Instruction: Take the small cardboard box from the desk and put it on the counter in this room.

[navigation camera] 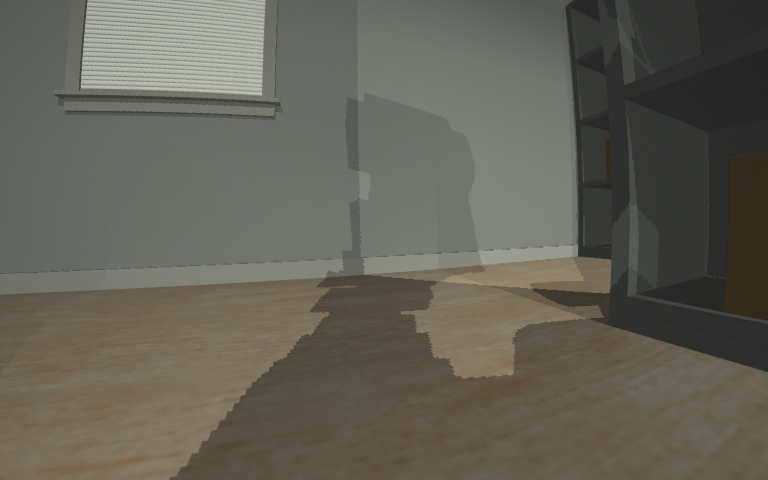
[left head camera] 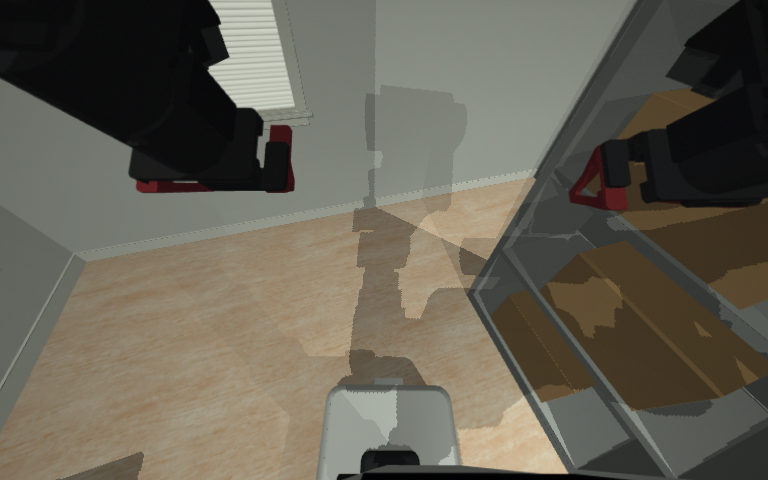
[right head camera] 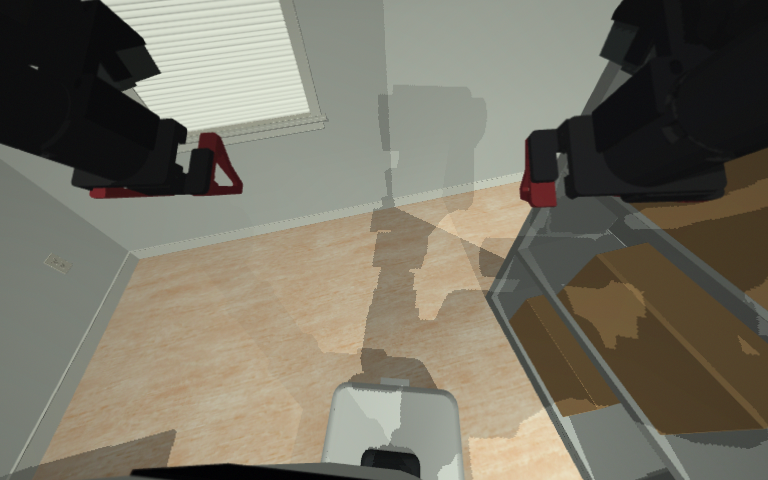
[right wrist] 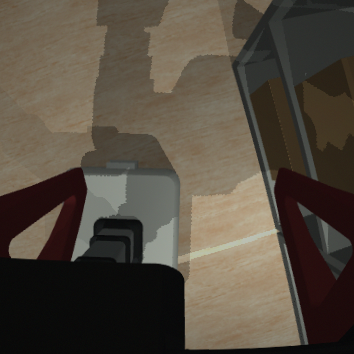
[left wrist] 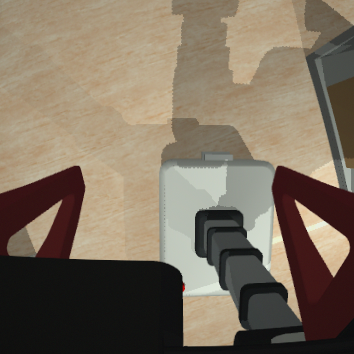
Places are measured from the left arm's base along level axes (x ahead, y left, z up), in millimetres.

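Pixels of known places: left gripper, between the fingertips: [left head camera: 253, 185] [right head camera: 208, 189] [left wrist: 177, 176]; right gripper, between the fingertips: [left head camera: 608, 196] [right head camera: 565, 191] [right wrist: 179, 178].
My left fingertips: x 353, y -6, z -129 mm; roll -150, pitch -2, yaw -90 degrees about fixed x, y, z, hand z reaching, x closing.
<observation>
Behind a point stands the place of what it marks.
My left gripper [left head camera: 215, 186] [right head camera: 167, 191] [left wrist: 177, 176] {z -129, x 353, y -6 mm} is open, with its red fingers wide apart and nothing between them. My right gripper [left head camera: 673, 203] [right head camera: 625, 199] [right wrist: 179, 178] {z -129, x 351, y -452 mm} is also open and empty. Both hang high above the floor, in front of my body; in the head views the right one overlaps the shelf unit. The desk and the counter do not show in these views. Brown cardboard boxes stand in the shelf unit, but no small box on a desk is visible.
A grey shelf unit [left head camera: 521, 382] {z -1359, x 373, y -907 mm} [navigation camera: 620, 305] {z -1357, x 859, y -755 mm} stands close at the right, holding a narrow box [left head camera: 543, 345] {z -1065, x 464, y -903 mm} [right head camera: 566, 362] {z -1072, x 437, y -911 mm} and a larger box [left head camera: 651, 339] {z -633, x 348, y -938 mm} [right head camera: 679, 339]. A wall with a blinds-covered window [left head camera: 249, 56] {z -319, x 1508, y 451 mm} [navigation camera: 169, 45] {z -340, x 1429, y 698 mm} is ahead. My white base [left head camera: 362, 418] {z -1150, x 201, y -119 mm} [right head camera: 362, 418] {z -1150, x 195, y -105 mm} shows below.
</observation>
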